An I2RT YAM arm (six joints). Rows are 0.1 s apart.
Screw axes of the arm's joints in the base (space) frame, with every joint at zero. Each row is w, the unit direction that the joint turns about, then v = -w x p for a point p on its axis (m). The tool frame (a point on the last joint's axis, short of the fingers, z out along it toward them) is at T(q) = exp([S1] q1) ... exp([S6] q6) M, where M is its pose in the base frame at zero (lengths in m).
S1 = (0, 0, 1, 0.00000, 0.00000, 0.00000)
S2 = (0, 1, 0, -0.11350, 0.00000, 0.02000)
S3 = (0, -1, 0, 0.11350, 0.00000, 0.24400)
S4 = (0, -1, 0, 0.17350, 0.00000, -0.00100)
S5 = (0, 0, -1, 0.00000, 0.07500, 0.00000)
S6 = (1, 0, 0, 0.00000, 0.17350, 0.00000)
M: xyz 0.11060 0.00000 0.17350 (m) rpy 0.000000 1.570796 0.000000 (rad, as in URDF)
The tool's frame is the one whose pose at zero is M.
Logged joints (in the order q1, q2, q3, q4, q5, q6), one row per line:
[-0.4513 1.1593 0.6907 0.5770 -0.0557 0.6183]
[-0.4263 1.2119 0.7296 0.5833 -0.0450 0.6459]
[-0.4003 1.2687 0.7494 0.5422 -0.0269 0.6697]
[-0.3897 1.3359 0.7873 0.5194 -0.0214 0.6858]
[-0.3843 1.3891 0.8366 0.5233 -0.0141 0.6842]
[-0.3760 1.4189 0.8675 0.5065 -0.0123 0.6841]
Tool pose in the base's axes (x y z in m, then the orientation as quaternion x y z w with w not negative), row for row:
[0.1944 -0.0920 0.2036 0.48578 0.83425 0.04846 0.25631]
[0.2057 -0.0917 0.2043 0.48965 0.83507 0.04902 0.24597]
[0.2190 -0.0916 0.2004 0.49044 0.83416 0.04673 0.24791]
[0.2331 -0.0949 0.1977 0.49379 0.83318 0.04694 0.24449]
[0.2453 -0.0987 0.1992 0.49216 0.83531 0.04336 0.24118]
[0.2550 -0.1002 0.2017 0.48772 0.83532 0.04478 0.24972]
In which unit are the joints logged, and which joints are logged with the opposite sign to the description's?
The joints are logged in radians. Opposite sign: q4.
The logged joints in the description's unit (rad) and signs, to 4 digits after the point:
[-0.4513 1.1593 0.6907 -0.5770 -0.0557 0.6183]
[-0.4263 1.2119 0.7296 -0.5833 -0.0450 0.6459]
[-0.4003 1.2687 0.7494 -0.5422 -0.0269 0.6697]
[-0.3897 1.3359 0.7873 -0.5194 -0.0214 0.6858]
[-0.3843 1.3891 0.8366 -0.5233 -0.0141 0.6842]
[-0.3760 1.4189 0.8675 -0.5065 -0.0123 0.6841]

